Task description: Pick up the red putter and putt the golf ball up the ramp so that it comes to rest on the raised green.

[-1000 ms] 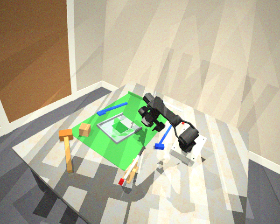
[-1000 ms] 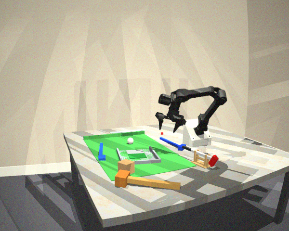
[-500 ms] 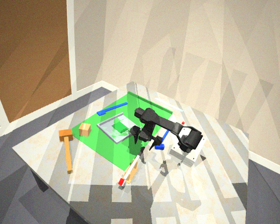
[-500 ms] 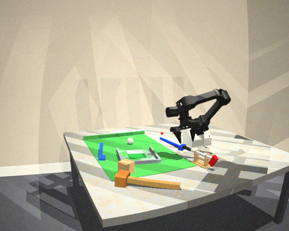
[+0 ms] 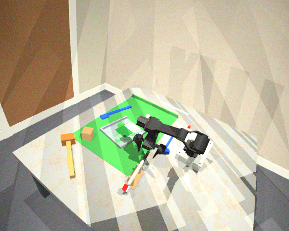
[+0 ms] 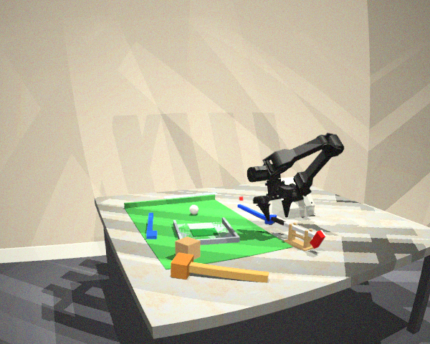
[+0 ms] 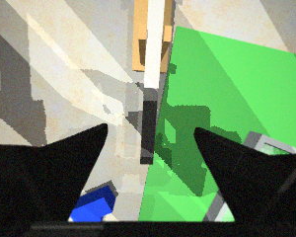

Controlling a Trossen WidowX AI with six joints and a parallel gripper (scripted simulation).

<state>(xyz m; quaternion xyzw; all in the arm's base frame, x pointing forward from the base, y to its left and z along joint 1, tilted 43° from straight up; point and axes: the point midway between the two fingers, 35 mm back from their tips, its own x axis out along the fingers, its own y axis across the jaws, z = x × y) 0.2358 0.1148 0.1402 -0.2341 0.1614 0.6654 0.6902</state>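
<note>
My gripper tip is now 70 mm past the blue putter, 260 mm to the left of it and 50 mm above it. Also, from my gripper tip: wooden cube: 400 mm ahead, 40 mm to the left, 30 mm below; small wooden rack: 10 mm behind, 130 mm to the left, 30 mm below; red putter: 10 mm behind, 110 mm to the left, 10 mm below.
</note>
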